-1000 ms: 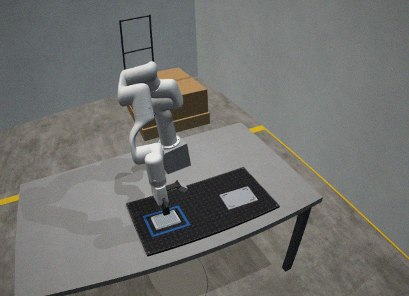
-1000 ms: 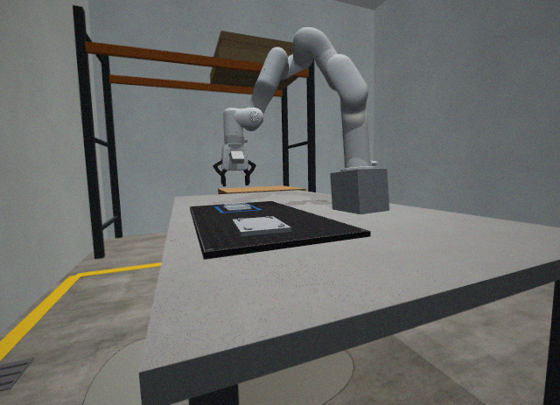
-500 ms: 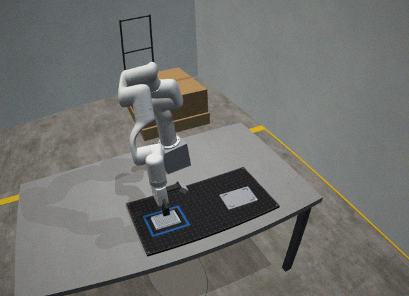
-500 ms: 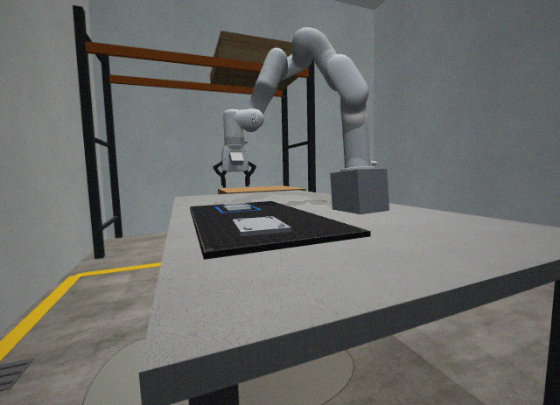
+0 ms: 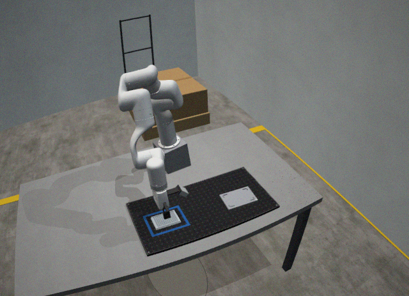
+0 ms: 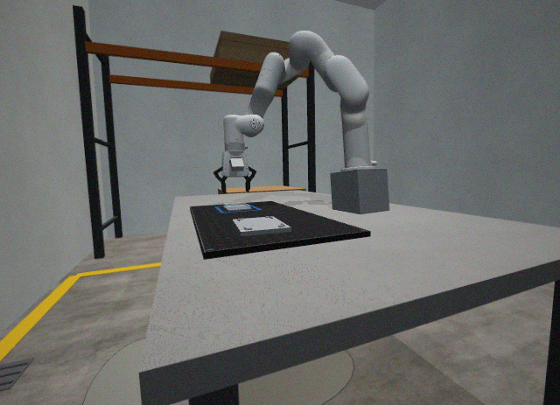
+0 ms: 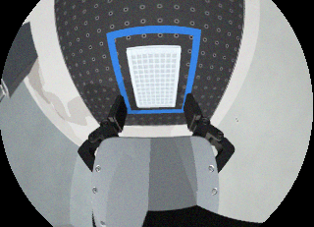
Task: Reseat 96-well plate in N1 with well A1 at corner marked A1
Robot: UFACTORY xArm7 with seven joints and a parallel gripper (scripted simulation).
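The white 96-well plate lies 7 cm below my hand. Round my hand: plate nest N1: 9 cm ahead, 38 cm to the left, 7 cm below.
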